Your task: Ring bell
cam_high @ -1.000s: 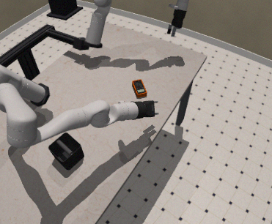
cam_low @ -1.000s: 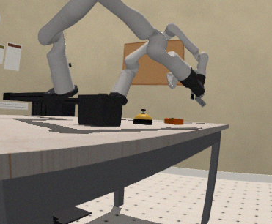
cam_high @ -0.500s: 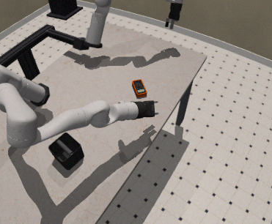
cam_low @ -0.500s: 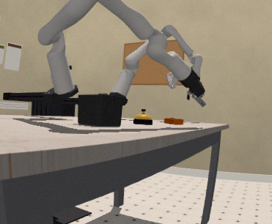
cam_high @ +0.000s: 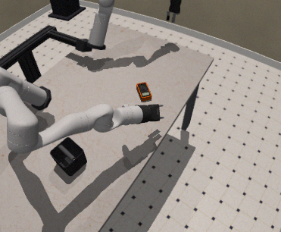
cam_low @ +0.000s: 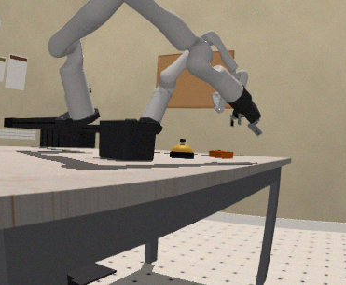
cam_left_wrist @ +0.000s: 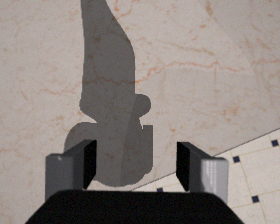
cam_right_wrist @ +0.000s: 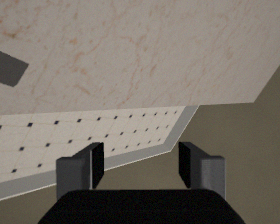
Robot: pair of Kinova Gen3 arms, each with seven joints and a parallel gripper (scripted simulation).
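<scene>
My right hand is 24 cm past the black button, 7 cm to the left of it and 7 cm above it. From my right hand the other things lie so: bell: 24 cm behind, 7 cm to the right, 8 cm below.
</scene>
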